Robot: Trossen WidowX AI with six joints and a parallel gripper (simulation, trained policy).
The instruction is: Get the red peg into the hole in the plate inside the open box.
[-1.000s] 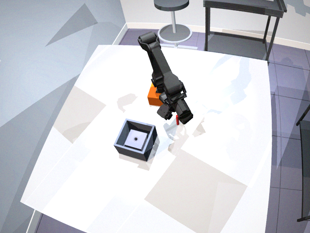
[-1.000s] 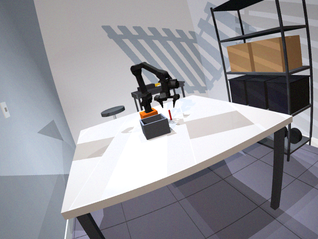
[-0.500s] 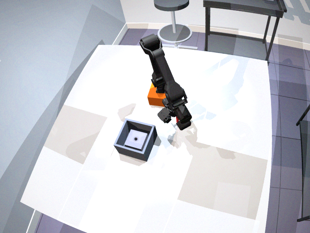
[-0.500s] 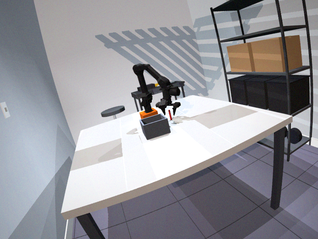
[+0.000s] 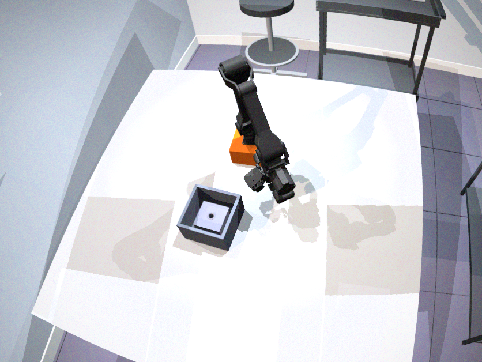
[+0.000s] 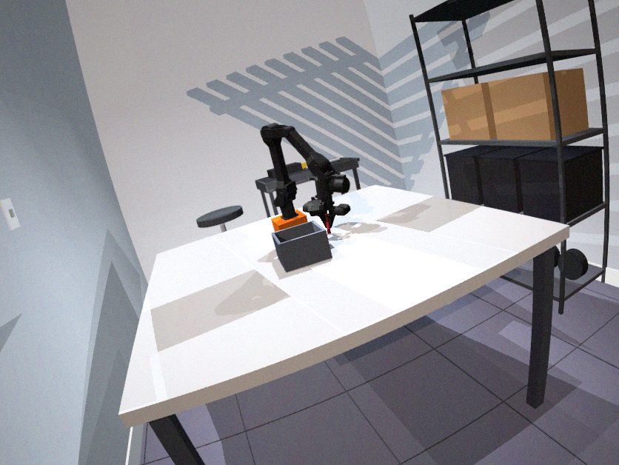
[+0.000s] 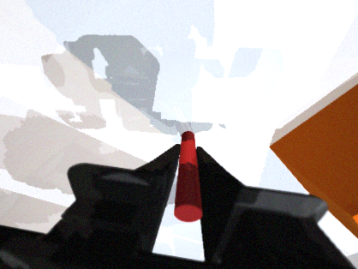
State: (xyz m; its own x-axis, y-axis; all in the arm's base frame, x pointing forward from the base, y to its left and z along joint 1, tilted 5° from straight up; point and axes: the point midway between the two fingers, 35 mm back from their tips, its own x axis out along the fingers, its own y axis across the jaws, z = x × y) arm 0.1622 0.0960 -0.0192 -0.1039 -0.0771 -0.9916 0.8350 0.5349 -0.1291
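Now: gripper tip 180 mm to the left of the plate, 160 mm short of it and 20 mm below it. From my gripper tip the other things lie so: dark grey box 180 mm to the right, 160 mm ahead; then red peg 20 mm above.
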